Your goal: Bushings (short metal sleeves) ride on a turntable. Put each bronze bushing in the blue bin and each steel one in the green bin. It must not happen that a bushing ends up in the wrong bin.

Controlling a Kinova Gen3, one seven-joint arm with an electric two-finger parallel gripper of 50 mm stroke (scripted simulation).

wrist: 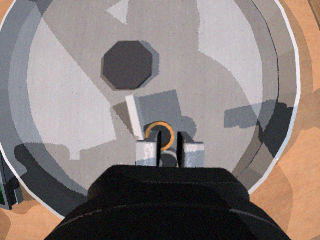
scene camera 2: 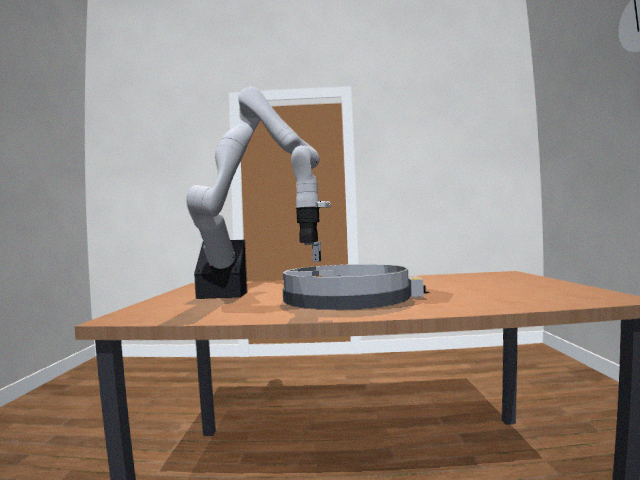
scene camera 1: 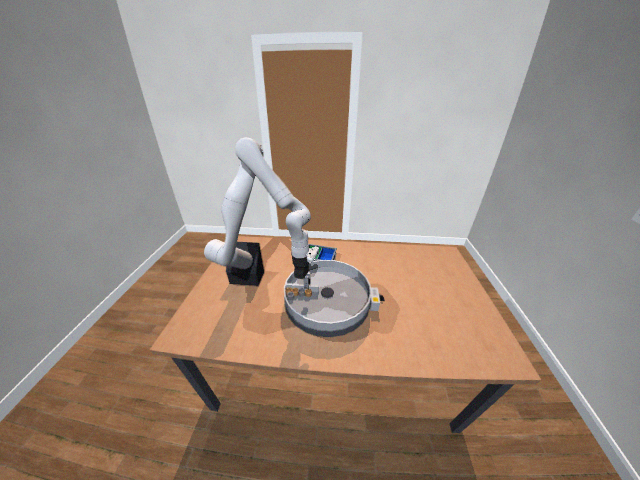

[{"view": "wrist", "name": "my gripper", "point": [168,143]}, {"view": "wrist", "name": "grey turntable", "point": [214,76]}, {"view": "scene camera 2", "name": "my gripper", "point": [317,261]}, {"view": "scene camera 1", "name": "grey turntable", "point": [342,295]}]
